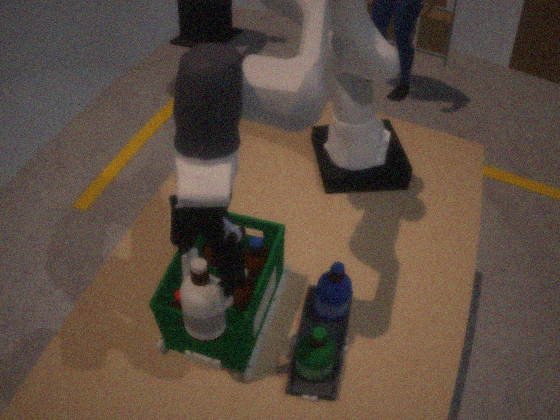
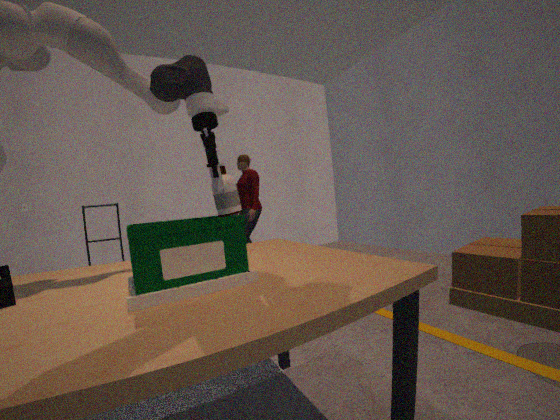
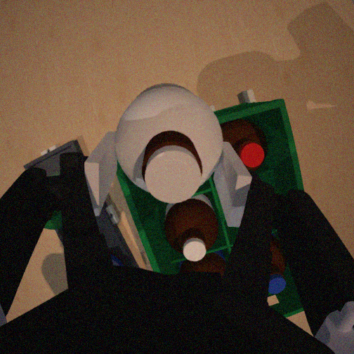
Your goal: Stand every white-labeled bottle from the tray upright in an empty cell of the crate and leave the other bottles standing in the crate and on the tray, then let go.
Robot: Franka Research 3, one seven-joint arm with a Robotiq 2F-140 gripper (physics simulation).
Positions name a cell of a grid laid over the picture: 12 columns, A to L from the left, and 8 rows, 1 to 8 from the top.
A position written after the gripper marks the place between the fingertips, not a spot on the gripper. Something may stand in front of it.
gripper: image 1 E6; image 2 E4; image 3 F4
